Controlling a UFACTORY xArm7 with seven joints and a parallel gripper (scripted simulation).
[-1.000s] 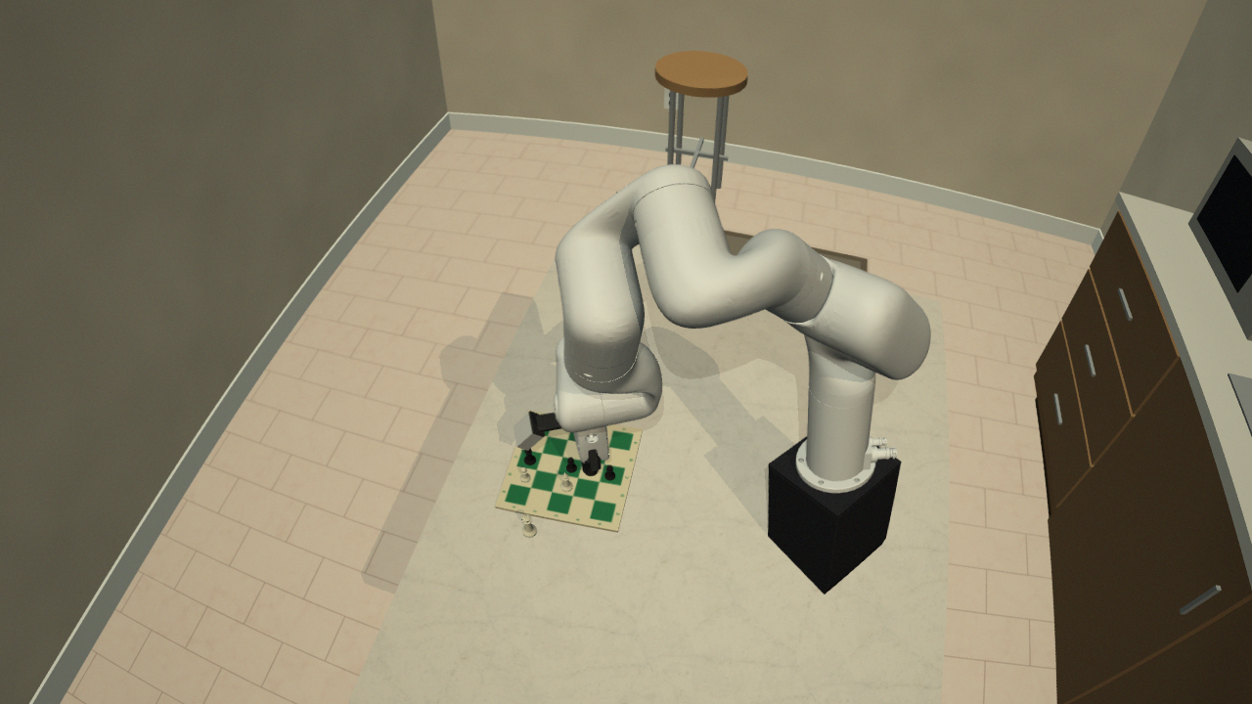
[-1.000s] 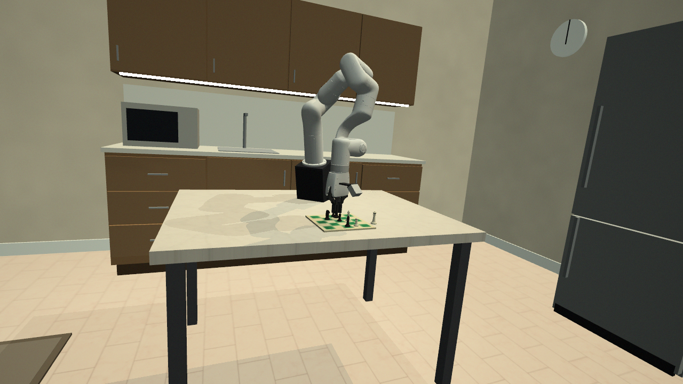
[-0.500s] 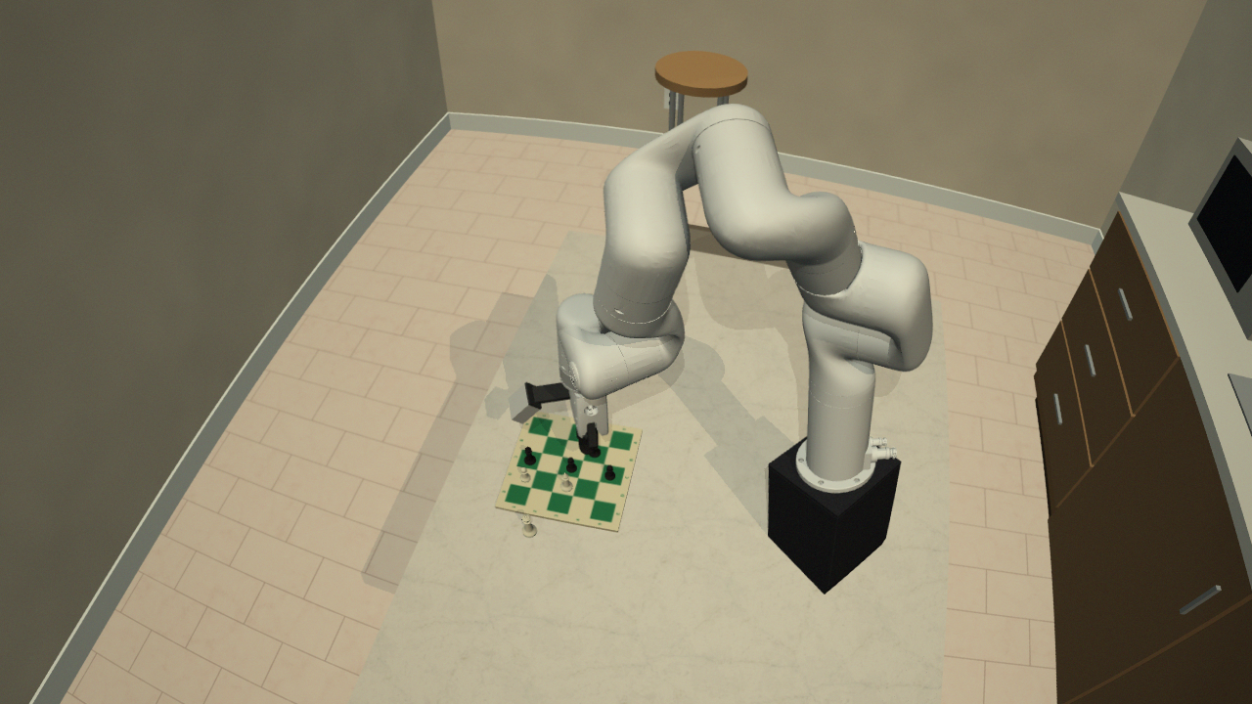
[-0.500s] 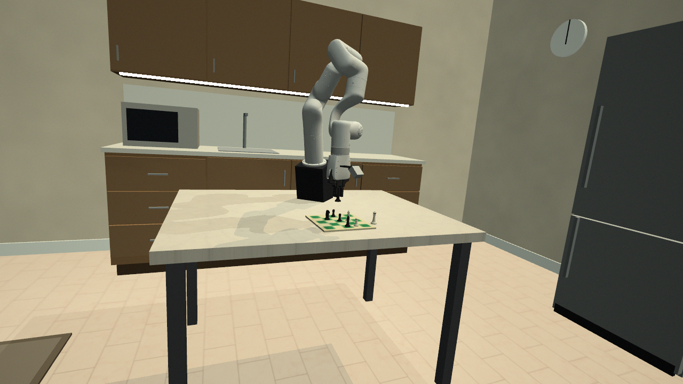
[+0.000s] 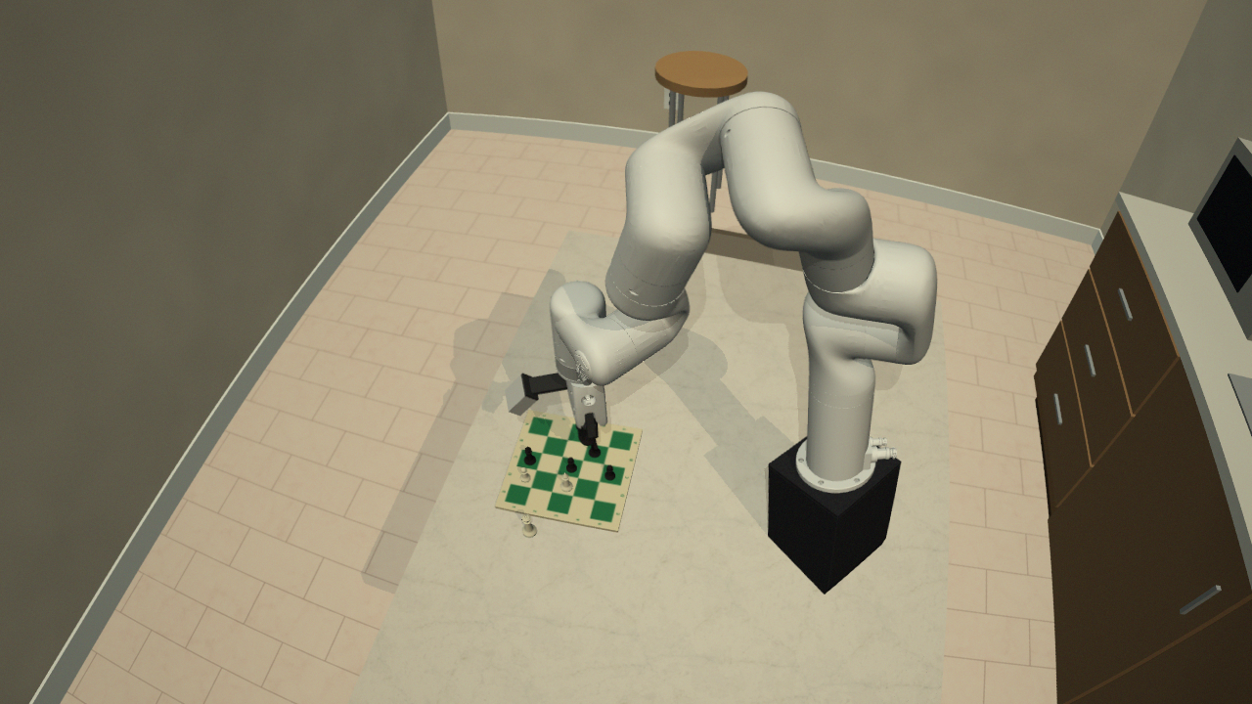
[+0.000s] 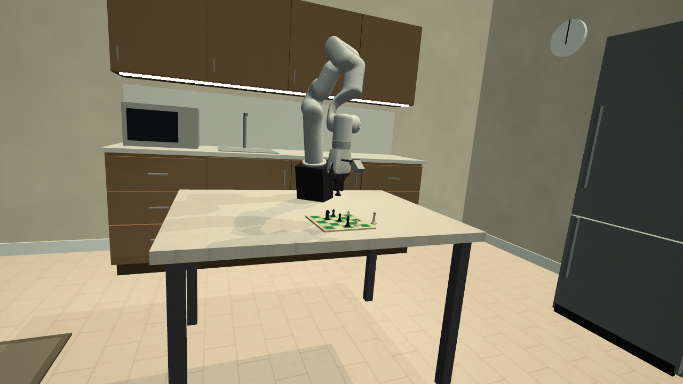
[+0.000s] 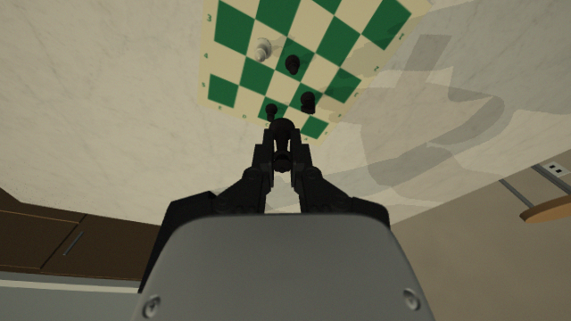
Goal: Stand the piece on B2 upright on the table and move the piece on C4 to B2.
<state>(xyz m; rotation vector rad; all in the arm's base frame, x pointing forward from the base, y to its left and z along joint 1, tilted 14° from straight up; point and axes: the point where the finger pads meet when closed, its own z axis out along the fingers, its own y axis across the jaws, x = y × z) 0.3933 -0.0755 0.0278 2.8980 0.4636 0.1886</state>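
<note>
Right now my hand is 12 cm above the black piece, 11 cm short of it and 1 cm to the left of it. Round my hand: black chess piece (1 cm below); then chessboard (14 cm below, 4 cm ahead, 1 cm to the right).
</note>
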